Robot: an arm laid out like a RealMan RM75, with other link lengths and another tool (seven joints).
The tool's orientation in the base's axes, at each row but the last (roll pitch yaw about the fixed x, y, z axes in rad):
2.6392 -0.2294 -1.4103
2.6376 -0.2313 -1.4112
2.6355 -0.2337 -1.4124
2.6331 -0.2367 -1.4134
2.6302 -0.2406 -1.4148
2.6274 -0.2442 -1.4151
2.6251 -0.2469 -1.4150
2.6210 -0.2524 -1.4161
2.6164 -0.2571 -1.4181
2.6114 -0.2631 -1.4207
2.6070 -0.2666 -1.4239
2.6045 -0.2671 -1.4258
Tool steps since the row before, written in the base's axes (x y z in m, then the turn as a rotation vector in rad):
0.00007 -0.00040 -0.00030 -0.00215 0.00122 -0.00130
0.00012 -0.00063 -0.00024 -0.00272 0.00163 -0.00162
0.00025 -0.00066 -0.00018 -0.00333 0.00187 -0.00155
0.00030 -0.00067 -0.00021 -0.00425 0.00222 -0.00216
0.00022 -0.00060 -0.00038 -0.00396 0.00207 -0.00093
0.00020 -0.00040 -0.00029 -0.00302 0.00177 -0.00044
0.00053 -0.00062 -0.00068 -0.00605 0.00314 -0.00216
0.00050 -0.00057 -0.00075 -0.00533 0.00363 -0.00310
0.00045 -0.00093 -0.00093 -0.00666 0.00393 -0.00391
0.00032 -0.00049 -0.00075 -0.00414 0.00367 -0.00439
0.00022 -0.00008 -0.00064 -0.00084 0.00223 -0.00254
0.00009 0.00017 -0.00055 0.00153 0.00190 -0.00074
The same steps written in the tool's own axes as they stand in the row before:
0.00033 -0.00019 0.00033 -0.00180 0.00125 0.00173
0.00057 -0.00020 0.00032 -0.00236 0.00159 0.00214
0.00063 -0.00029 0.00022 -0.00267 0.00215 0.00229
0.00064 -0.00035 0.00023 -0.00329 0.00267 0.00312
0.00052 -0.00036 0.00039 -0.00281 0.00300 0.00199
0.00034 -0.00031 0.00027 -0.00226 0.00241 0.00124
0.00051 -0.00078 0.00051 -0.00445 0.00423 0.00367
0.00043 -0.00079 0.00057 -0.00504 0.00314 0.00399
0.00072 -0.00084 0.00084 -0.00573 0.00391 0.00520
0.00032 -0.00065 0.00062 -0.00524 0.00147 0.00450
-0.00006 -0.00051 0.00045 -0.00292 -0.00050 0.00184
-0.00029 -0.00035 0.00036 -0.00180 -0.00168 -0.00068

